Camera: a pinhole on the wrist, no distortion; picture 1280 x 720 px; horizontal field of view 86.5 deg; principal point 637.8 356.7 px. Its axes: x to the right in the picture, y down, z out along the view. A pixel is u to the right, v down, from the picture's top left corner.
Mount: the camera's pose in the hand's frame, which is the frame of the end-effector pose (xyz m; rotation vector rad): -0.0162 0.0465 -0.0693 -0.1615 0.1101 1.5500
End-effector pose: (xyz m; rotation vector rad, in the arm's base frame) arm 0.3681 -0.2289 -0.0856 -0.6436 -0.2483 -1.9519
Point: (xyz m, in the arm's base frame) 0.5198 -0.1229 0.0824
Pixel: 565.8 392.3
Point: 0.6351 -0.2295 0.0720
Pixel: 900.1 314.7
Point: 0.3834 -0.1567 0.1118
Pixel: 281.0 160.7
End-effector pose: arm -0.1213 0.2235 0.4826 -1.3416 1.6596 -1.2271
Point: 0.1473 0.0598 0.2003
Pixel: 704.5 202.7
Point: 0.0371 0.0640 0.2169
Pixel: 800.1 120.2
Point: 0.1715 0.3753 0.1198
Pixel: 818.6 677.1
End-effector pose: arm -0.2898 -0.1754 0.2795 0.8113 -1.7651 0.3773
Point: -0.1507 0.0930 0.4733
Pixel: behind the camera
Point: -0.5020 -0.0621 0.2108
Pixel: 1098.0 516.4
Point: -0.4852 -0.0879 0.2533
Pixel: 1061.4 364.8
